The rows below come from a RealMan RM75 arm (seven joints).
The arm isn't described. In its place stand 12 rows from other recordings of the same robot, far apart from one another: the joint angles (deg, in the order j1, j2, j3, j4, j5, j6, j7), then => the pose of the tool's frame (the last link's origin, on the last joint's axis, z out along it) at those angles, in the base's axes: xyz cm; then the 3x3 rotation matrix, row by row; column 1 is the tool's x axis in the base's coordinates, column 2 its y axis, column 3 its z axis.
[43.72, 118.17, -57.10, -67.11, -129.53, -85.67, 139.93] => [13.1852 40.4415 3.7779], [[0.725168 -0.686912 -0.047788], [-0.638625 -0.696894 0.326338], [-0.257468 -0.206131 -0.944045]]
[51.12, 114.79, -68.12, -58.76, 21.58, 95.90, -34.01] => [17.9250 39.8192 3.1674], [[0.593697 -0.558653 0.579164], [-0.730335 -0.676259 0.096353], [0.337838 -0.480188 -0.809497]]
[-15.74, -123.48, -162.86, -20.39, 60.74, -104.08, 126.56] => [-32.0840 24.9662 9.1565], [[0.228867 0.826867 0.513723], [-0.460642 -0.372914 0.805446], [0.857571 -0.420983 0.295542]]
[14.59, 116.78, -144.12, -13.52, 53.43, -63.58, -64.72] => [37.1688 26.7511 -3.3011], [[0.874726 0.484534 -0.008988], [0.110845 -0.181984 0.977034], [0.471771 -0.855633 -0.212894]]
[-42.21, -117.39, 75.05, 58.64, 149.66, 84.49, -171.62] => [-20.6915 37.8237 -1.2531], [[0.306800 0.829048 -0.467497], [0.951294 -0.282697 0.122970], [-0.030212 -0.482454 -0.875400]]
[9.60, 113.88, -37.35, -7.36, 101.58, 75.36, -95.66] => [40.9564 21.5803 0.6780], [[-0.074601 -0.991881 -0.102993], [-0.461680 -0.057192 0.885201], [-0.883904 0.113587 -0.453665]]
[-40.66, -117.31, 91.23, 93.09, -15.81, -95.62, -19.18] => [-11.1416 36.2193 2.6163], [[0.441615 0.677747 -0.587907], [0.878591 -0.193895 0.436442], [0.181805 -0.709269 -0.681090]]
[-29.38, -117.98, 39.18, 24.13, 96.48, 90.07, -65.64] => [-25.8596 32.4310 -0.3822], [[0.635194 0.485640 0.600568], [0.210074 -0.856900 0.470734], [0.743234 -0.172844 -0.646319]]
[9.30, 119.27, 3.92, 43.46, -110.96, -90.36, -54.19] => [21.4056 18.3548 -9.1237], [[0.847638 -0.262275 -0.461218], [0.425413 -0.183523 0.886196], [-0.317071 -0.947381 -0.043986]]
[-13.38, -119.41, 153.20, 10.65, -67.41, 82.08, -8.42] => [-34.9849 24.8676 -1.4332], [[0.662152 0.734466 0.148710], [-0.112081 -0.099148 0.988740], [0.740940 -0.671364 0.016668]]
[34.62, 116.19, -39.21, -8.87, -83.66, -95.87, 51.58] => [23.0802 32.8521 -0.5521], [[0.490485 -0.432478 -0.756562], [-0.032920 -0.876741 0.479835], [-0.870827 -0.210446 -0.444266]]
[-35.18, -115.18, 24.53, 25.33, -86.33, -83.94, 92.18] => [-25.4083 38.2891 6.2121], [[0.317941 0.754874 0.573654], [0.301040 -0.654116 0.693907], [0.899048 -0.047929 -0.435218]]
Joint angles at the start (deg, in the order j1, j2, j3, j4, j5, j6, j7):
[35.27 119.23 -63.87 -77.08 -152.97 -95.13 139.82]
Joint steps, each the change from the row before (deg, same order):
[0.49 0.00 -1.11 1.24 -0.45 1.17 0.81]
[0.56 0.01 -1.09 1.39 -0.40 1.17 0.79]
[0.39 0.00 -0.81 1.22 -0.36 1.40 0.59]
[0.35 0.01 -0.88 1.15 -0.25 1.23 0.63]
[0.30 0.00 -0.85 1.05 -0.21 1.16 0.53]
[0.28 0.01 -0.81 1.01 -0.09 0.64 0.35]
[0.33 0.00 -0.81 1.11 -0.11 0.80 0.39]
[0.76 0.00 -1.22 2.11 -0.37 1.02 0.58]
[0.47 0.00 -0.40 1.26 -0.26 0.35 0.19]
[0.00 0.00 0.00 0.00 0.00 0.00 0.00]
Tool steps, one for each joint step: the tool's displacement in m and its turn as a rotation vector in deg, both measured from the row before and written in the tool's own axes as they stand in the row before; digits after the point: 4 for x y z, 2 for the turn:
[-0.0026 0.0008 0.0049 0.37 0.57 0.03]
[-0.0027 0.0010 0.0052 0.28 0.60 0.02]
[-0.0022 -0.0002 0.0045 0.50 0.21 0.11]
[-0.0019 0.0005 0.0044 0.35 0.28 0.08]
[-0.0017 0.0005 0.0041 0.35 0.25 -0.01]
[-0.0007 0.0015 0.0040 -0.04 0.55 -0.16]
[-0.0010 0.0012 0.0041 0.06 0.49 -0.12]
[-0.0011 0.0021 0.0069 0.02 1.22 -0.24]
[0.0000 0.0007 0.0036 -0.10 0.79 -0.04]
[0.0000 0.0000 0.0000 0.00 0.00 0.00]

